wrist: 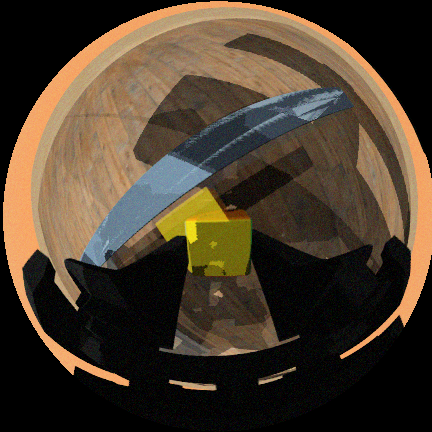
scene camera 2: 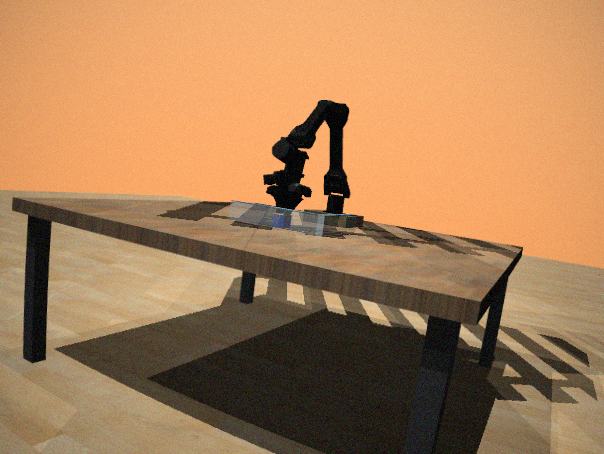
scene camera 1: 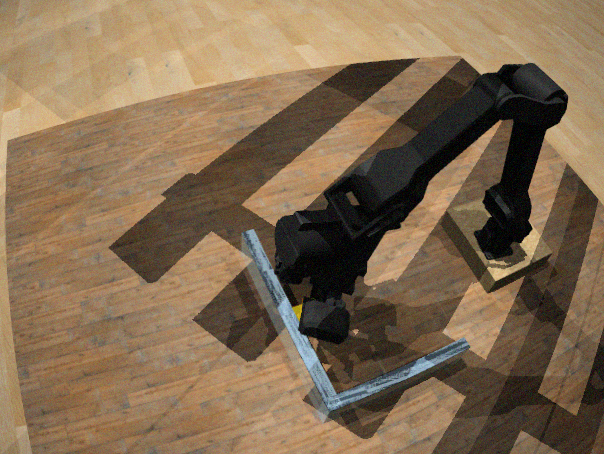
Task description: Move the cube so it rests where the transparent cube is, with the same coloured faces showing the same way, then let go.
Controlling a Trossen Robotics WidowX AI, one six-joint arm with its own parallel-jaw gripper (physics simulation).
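Seen in the pictures: gripper, between the fingertips: [wrist: 218, 236]; arm's base, origin of its link: [scene camera 2: 334, 213] [scene camera 1: 493, 243].
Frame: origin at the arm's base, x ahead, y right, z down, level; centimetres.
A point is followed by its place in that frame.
The solid cube [wrist: 218, 255] {y -5.6, x 35.7, z 0.1 cm} shows a yellow top, with an orange-red strip at its far side, in the wrist view. My gripper [wrist: 218, 236] {y -5.4, x 36.4, z 1.6 cm} is shut on it, one black finger against each side. The transparent cube [wrist: 186, 216] {y -6.3, x 38.6, z 0.2 cm}, also yellow on top, shows behind and left of it, turned at an angle and partly overlapped by it. In scene camera 1 the gripper's fingers are hidden; a small yellow patch shows beside the black housing, and I cannot tell which cube it is. Scene camera 2 shows a blue face below the gripper [scene camera 2: 287, 207], also of an uncertain cube. Any gap under the held cube is unclear.
A see-through L-shaped wall with a light blue top edge [scene camera 1: 306, 347] {y -12.3, x 39.3, z -1.8 cm} [wrist: 150, 195] {y -6.8, x 40.3, z -1.9 cm} runs close past the transparent cube. The arm's base block [scene camera 1: 467, 240] {y 1.9, x 5.0, z 0.3 cm} stands on the wooden table [scene camera 1: 125, 350] {y -5.8, x 65.5, z 4.2 cm} [scene camera 2: 390, 260] {y -50.9, x 52.7, z 4.1 cm}. Dark shadows cross the table.
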